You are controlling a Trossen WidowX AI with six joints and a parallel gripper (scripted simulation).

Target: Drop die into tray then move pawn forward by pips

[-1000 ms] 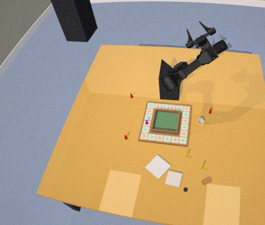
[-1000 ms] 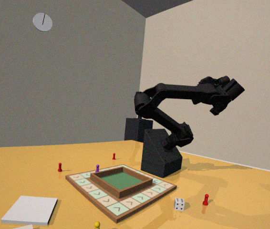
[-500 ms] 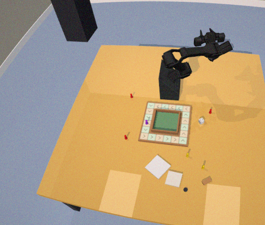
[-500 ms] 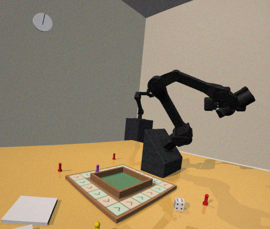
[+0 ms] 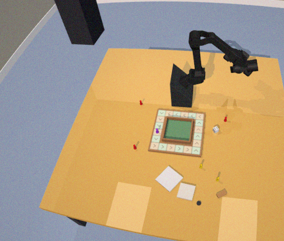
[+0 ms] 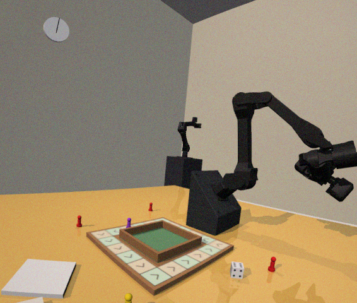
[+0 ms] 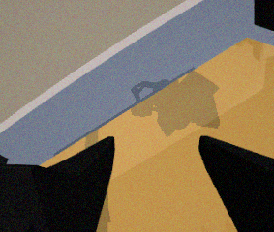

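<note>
Right now the white die is 42 cm ahead of my gripper tip, 7 cm to the right of it and 17 cm below it. The rest, counted from my gripper tip: brown block (78 cm ahead, 2 cm to the left, 18 cm below); green dice tray (47 cm ahead, 28 cm to the right, 18 cm below); purple pawn (51 cm ahead, 39 cm to the right, 15 cm below).
</note>
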